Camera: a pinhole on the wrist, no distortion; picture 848 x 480 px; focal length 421.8 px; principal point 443.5 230.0 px. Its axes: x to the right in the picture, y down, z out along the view. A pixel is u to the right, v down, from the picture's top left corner.
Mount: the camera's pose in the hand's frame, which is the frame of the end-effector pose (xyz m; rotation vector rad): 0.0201 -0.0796 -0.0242 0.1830 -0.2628 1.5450
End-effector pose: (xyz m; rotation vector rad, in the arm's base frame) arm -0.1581 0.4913 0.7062 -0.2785 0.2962 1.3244
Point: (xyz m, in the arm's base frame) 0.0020 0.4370 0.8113
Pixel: 264.9 434.1
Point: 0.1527 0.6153 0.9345
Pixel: 306.0 112.5
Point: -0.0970 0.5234 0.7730
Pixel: 689.2 220.3
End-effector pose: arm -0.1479 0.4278 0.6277 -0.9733 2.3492 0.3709
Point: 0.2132 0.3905 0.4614
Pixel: 288.3 343.2
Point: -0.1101 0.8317 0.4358
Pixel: outside the picture
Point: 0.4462 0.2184 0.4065
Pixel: 101.3 307.3
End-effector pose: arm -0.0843 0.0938 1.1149 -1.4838 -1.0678 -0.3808
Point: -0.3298 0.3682 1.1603
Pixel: 440.1 215.8
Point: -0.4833 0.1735 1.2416
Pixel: 97.5 358.4
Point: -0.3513 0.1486 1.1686
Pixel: 211.1 419.9
